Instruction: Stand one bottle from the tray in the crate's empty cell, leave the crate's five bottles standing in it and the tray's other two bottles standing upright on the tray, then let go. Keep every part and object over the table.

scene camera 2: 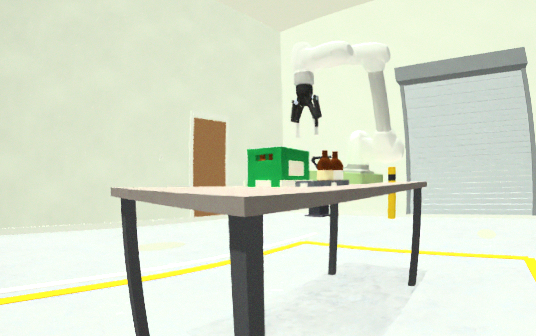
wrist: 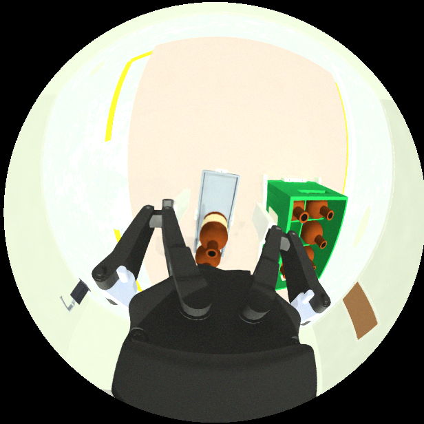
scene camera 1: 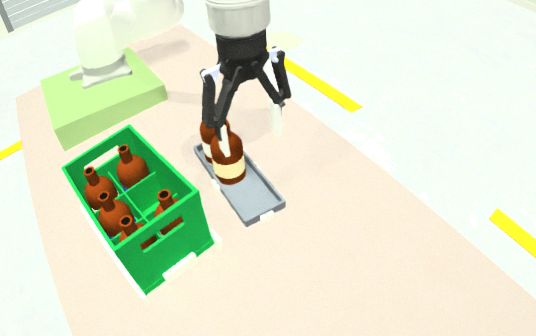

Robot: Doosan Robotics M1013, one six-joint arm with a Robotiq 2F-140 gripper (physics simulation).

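Note:
My gripper is open and empty, pointing down well above the tray. The grey tray holds two upright brown bottles: a cream-labelled one and, behind it, a white-labelled one. The tray's third bottle does not show in any view. The green crate holds five brown bottles; its empty cell is in the middle of the row on the tray's side.
The crate and tray stand side by side, with a gap between them, on the pale table. The arm's green base block stands behind them. The table's long edge runs beyond the tray, on the side away from the crate.

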